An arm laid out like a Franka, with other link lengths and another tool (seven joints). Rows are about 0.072 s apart.
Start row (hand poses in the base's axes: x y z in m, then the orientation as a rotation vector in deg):
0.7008, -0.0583, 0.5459, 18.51, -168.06, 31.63
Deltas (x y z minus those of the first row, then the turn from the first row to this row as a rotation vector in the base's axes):
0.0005, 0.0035, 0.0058, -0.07, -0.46, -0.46
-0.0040, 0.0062, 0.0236, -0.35, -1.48, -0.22
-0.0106, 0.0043, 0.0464, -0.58, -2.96, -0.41
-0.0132, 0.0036, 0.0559, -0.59, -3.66, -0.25
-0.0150, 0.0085, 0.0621, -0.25, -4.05, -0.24
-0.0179, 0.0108, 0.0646, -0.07, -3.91, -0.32
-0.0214, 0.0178, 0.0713, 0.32, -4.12, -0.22
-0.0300, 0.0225, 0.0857, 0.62, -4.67, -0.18
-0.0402, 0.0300, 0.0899, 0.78, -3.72, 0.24
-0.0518, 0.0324, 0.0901, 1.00, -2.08, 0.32
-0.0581, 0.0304, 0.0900, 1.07, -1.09, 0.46
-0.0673, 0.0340, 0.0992, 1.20, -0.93, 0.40
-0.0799, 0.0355, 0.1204, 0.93, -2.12, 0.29
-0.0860, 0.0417, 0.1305, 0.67, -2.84, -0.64
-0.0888, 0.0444, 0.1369, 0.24, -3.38, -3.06
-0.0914, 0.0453, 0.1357, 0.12, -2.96, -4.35
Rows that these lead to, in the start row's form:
0.7013, -0.0548, 0.5517, 17.73, -168.47, 31.82
0.6968, -0.0521, 0.5695, 17.87, -169.35, 32.59
0.6902, -0.0540, 0.5923, 17.27, -170.67, 33.39
0.6876, -0.0547, 0.6018, 17.38, -171.34, 33.65
0.6858, -0.0498, 0.6080, 17.36, -171.84, 33.28
0.6829, -0.0475, 0.6105, 17.28, -171.78, 32.96
0.6794, -0.0405, 0.6172, 17.44, -172.13, 32.47
0.6708, -0.0358, 0.6316, 17.43, -172.77, 32.21
0.6606, -0.0283, 0.6358, 18.27, -171.92, 31.72
0.6490, -0.0259, 0.6360, 18.72, -170.42, 30.88
0.6427, -0.0279, 0.6359, 19.12, -169.50, 30.48
0.6335, -0.0243, 0.6451, 19.07, -169.39, 30.23
0.6209, -0.0228, 0.6663, 18.66, -170.44, 30.99
0.6148, -0.0166, 0.6764, 17.10, -171.03, 31.48
0.6120, -0.0139, 0.6828, 13.29, -171.32, 31.94
0.6094, -0.0130, 0.6816, 11.43, -170.81, 31.79

